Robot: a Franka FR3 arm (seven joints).
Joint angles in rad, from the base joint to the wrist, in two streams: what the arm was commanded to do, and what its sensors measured. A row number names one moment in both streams.
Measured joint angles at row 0:
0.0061 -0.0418 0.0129 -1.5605 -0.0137 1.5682 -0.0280
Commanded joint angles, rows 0 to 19:
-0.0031 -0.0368 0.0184 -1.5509 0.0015 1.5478 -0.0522
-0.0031 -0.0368 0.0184 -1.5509 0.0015 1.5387 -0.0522
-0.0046 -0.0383 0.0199 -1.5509 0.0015 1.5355 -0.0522
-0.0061 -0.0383 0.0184 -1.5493 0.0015 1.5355 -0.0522
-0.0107 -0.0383 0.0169 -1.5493 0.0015 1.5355 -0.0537
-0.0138 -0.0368 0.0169 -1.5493 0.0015 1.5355 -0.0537
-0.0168 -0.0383 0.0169 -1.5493 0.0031 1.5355 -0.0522
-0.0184 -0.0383 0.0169 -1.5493 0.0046 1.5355 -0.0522
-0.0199 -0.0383 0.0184 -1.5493 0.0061 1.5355 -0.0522
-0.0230 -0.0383 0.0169 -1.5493 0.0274 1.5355 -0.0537
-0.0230 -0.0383 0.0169 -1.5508 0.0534 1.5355 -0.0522
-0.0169 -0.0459 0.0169 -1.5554 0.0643 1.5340 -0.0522
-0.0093 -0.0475 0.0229 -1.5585 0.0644 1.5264 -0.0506
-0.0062 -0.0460 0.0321 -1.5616 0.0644 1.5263 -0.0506
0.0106 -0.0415 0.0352 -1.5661 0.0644 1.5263 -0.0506
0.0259 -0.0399 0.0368 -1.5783 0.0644 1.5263 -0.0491
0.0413 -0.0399 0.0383 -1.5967 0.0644 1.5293 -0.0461
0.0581 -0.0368 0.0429 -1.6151 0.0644 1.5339 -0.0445
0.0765 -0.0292 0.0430 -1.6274 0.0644 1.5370 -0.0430
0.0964 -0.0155 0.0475 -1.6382 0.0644 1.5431 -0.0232
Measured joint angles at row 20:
0.0521 -0.0357 0.0432 -1.5943 0.0529 1.5332 -0.0290
